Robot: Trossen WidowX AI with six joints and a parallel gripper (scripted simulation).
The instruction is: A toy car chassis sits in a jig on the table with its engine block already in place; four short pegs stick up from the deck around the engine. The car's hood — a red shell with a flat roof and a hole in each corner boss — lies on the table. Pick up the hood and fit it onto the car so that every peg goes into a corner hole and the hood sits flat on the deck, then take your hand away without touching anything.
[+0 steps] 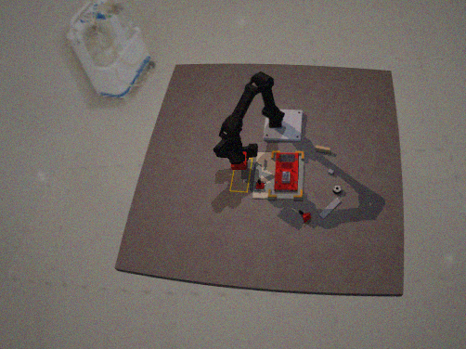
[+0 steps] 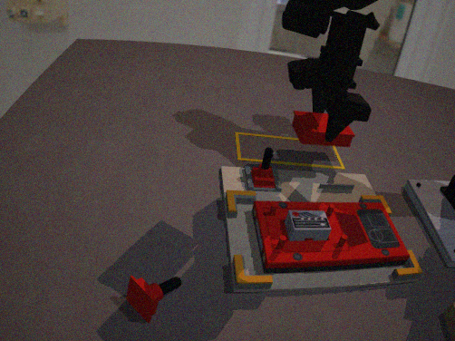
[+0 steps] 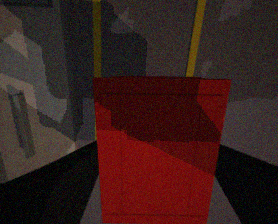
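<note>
My gripper tip is 22 cm to the right of the grey engine block, 9 cm short of it and 2 cm above it. Also, from my gripper tip: red hood: 1 cm above; jig: 20 cm to the left, 7 cm ahead, 3 cm below; wooden block: 40 cm to the left, 7 cm behind, 3 cm below.
</note>
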